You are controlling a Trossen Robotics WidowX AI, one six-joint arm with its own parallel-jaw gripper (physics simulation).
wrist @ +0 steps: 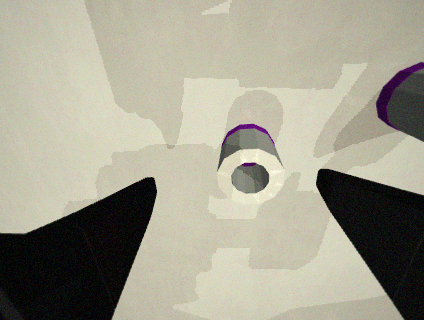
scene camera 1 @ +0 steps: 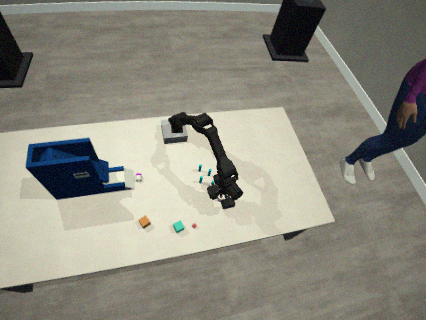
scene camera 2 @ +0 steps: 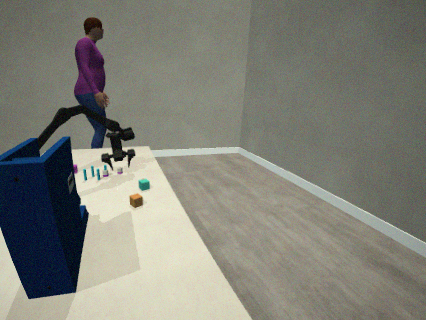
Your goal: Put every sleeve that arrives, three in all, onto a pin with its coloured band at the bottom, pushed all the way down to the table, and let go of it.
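Note:
A grey-white sleeve [scene camera 2: 120,170] [wrist: 247,142] stands upright on the table, its purple band at the bottom and its hole empty. My gripper [scene camera 1: 220,198] [scene camera 2: 118,162] [wrist: 235,180] is open and empty above it, with the sleeve between and below the fingertips in the wrist view. A second sleeve [scene camera 2: 105,173] [wrist: 409,102] sits band down on a teal pin, partly cut off in the wrist view. Bare teal pins [scene camera 1: 200,167] [scene camera 2: 85,174] stand close by. A third sleeve [scene camera 1: 139,177] stands near the chute mouth, its purple band at the top.
The blue dispenser [scene camera 1: 70,172] [scene camera 2: 37,215] stands at the left of the table in scene camera 1. An orange block [scene camera 1: 144,221] [scene camera 2: 136,200], a teal block [scene camera 1: 178,226] [scene camera 2: 144,184] and a small red cube [scene camera 1: 194,225] lie near the front edge. A person [scene camera 2: 90,70] stands beyond the table.

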